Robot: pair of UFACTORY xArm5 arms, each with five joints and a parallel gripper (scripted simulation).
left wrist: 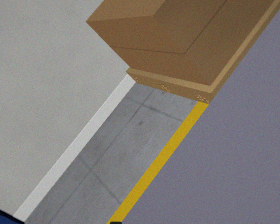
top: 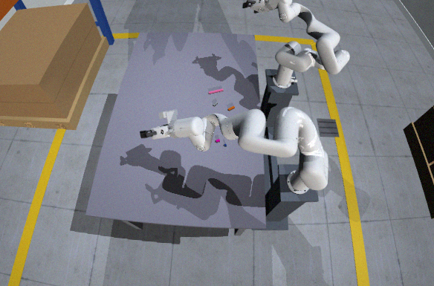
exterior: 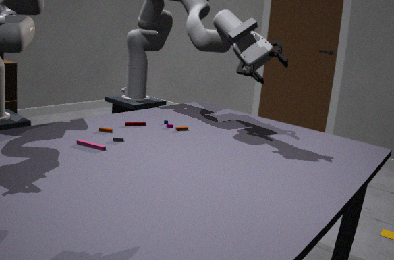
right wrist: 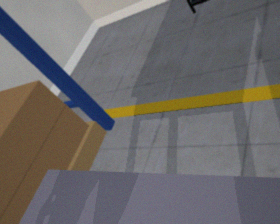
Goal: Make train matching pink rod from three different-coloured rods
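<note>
My left gripper is now 390 mm past the red rod, 170 mm to the left of it and 230 mm above it. From my left hand the other things lie so: grey rod: 300 mm behind, 330 mm to the right, 230 mm below; then blue rod: 350 mm behind, 60 mm to the right, 230 mm below; then magenta rod: 310 mm behind, 80 mm to the right, 230 mm below.
</note>
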